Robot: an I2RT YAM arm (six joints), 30 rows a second.
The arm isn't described. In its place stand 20 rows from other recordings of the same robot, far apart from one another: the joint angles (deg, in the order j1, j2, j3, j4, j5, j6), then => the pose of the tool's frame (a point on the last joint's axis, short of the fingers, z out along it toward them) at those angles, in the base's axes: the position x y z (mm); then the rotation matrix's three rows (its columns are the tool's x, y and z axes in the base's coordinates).
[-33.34 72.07 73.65 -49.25 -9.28 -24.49] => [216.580 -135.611 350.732], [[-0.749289 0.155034 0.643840], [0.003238 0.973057 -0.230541], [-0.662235 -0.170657 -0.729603]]
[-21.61 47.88 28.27 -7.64 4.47 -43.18] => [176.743 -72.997 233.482], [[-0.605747 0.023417 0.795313], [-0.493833 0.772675 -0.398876], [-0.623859 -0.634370 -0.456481]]
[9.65 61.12 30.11 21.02 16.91 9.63] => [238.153 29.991 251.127], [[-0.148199 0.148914 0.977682], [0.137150 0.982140 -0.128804], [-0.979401 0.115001 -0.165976]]
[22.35 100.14 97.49 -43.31 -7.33 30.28] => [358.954 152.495 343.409], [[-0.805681 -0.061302 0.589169], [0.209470 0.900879 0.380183], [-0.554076 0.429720 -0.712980]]
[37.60 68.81 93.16 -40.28 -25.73 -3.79] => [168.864 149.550 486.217], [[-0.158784 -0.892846 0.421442], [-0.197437 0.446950 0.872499], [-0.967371 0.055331 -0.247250]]
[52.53 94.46 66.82 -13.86 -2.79 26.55] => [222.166 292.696 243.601], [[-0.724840 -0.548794 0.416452], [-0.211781 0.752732 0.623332], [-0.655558 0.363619 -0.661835]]
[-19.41 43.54 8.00 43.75 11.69 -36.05] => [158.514 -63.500 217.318], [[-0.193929 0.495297 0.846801], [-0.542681 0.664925 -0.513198], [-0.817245 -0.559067 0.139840]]
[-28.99 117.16 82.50 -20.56 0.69 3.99] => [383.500 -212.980 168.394], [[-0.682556 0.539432 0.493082], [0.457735 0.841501 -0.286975], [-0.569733 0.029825 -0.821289]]
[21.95 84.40 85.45 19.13 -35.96 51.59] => [302.530 144.462 476.189], [[-0.438878 -0.756308 0.485165], [0.506953 0.237387 0.828641], [-0.741880 0.609628 0.279229]]
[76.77 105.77 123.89 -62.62 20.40 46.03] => [99.622 369.525 425.531], [[-0.727081 -0.478515 0.492318], [-0.145148 0.808017 0.570999], [-0.671033 0.343704 -0.656950]]
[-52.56 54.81 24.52 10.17 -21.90 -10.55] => [138.314 -158.804 220.674], [[-0.301486 0.476637 0.825786], [0.114316 0.877907 -0.464985], [-0.946593 -0.045786 -0.319164]]
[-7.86 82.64 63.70 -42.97 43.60 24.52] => [278.344 -63.208 264.530], [[-0.620515 0.745442 0.243471], [0.389051 0.562204 -0.729771], [-0.680882 -0.358111 -0.638871]]
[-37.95 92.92 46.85 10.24 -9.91 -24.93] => [267.981 -201.224 178.493], [[-0.627564 0.255006 0.735619], [-0.037140 0.933959 -0.355445], [-0.777679 -0.250385 -0.576648]]
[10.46 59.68 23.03 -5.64 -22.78 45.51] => [192.330 49.525 171.404], [[-0.784053 0.157349 0.600418], [0.524094 0.686091 0.504584], [-0.332545 0.710296 -0.620397]]
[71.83 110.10 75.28 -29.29 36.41 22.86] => [141.986 364.857 178.437], [[-0.524164 -0.521144 0.673544], [-0.594479 0.790225 0.148791], [-0.609793 -0.322417 -0.724017]]
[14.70 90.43 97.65 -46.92 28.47 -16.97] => [331.736 69.485 400.551], [[-0.629395 -0.054373 0.775181], [-0.430375 0.854978 -0.289465], [-0.647024 -0.515806 -0.561520]]
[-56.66 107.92 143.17 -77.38 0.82 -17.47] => [190.814 -290.971 481.574], [[-0.604203 0.691691 0.395604], [0.372249 0.683984 -0.627373], [-0.704535 -0.231798 -0.670746]]
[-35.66 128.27 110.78 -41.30 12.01 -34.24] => [395.107 -292.613 211.291], [[-0.944596 0.152817 0.290491], [0.000407 0.885554 -0.464536], [-0.328235 -0.438681 -0.836553]]
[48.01 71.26 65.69 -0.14 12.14 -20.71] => [201.657 212.851 388.617], [[0.145200 -0.572277 0.807103], [-0.355467 0.731109 0.582343], [-0.923342 -0.371455 -0.097268]]
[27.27 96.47 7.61 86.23 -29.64 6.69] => [186.985 116.194 127.247], [[-0.138058 -0.826898 0.545142], [0.042749 0.544925 0.837395], [-0.989501 0.138913 -0.039882]]
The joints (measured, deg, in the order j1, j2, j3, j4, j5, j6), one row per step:
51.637 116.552 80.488 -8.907 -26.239 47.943
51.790 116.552 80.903 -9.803 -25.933 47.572
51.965 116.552 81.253 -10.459 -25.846 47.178
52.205 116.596 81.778 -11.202 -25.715 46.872
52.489 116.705 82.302 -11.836 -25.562 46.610
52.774 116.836 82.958 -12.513 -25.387 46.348
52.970 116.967 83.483 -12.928 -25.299 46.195
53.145 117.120 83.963 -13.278 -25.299 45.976
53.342 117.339 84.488 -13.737 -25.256 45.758
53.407 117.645 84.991 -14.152 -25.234 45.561
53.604 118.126 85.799 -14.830 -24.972 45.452
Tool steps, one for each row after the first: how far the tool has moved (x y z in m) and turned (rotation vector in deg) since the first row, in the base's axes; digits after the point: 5 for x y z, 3 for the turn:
-0.00076 0.00069 0.00101 -0.530 -0.158 0.174
-0.00171 0.00161 0.00203 -0.826 -0.320 0.541
-0.00278 0.00316 0.00354 -1.103 -0.468 0.887
-0.00401 0.00506 0.00472 -1.354 -0.622 1.235
-0.00504 0.00723 0.00638 -1.562 -0.830 1.569
-0.00558 0.00897 0.00770 -1.623 -0.986 1.803
-0.00606 0.01063 0.00870 -1.648 -1.142 2.119
-0.00664 0.01242 0.00931 -1.794 -1.241 2.430
-0.00631 0.01370 0.00920 -1.983 -1.271 2.611
-0.00629 0.01610 0.00903 -2.382 -1.290 2.705

